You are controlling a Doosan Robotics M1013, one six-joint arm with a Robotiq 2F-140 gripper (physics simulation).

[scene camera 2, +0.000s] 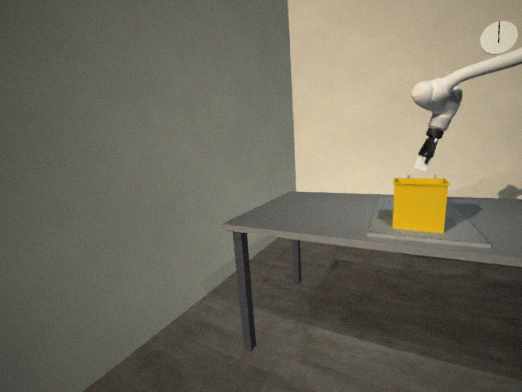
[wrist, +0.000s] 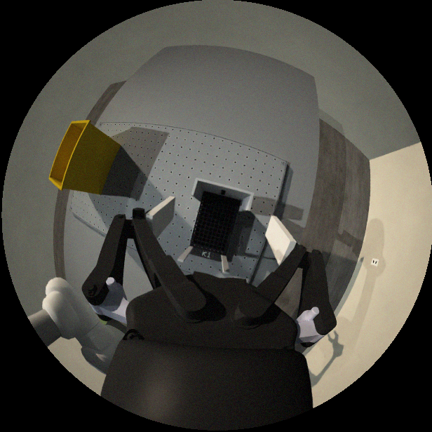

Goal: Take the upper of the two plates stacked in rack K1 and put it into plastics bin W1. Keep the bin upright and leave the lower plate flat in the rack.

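Places are measured from the arm's base along level axes (x ahead, y down, z left), in millimetres.
Where they show: gripper, fingertip midpoint: (scene camera 2: 418, 169).
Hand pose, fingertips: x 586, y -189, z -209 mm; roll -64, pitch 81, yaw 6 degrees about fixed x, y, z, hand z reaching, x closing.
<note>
After its pixels a point has its place.
Rack K1 (wrist: 207, 186) is light grey, near the middle of the wrist view, with a back wall and two front posts. In it lies a black gridded plate (wrist: 216, 222); whether a second plate lies beneath cannot be made out. Plastics bin W1 (scene camera 2: 420, 206) {x 607, y -102, z 284 mm} (wrist: 97, 162) is yellow and upright, in front of the rack's place in the scene view and at the left in the wrist view. My gripper (scene camera 2: 422, 163) {x 586, y -189, z -209 mm} (wrist: 221, 216) is open, with nothing between its pale pads. It hangs tilted above the rack, apart from the plate, and higher than the bin's rim.
Rack and bin stand on a perforated grey board (scene camera 2: 462, 237) {x 476, y -9, z 316 mm} (wrist: 200, 155) on the grey table (scene camera 2: 320, 215) {x 1024, y 4, z 147 mm} (wrist: 240, 85). In the scene view, two small upright tips show behind the bin's rim. The bin's tall walls stand beside the rack in the wrist view.
</note>
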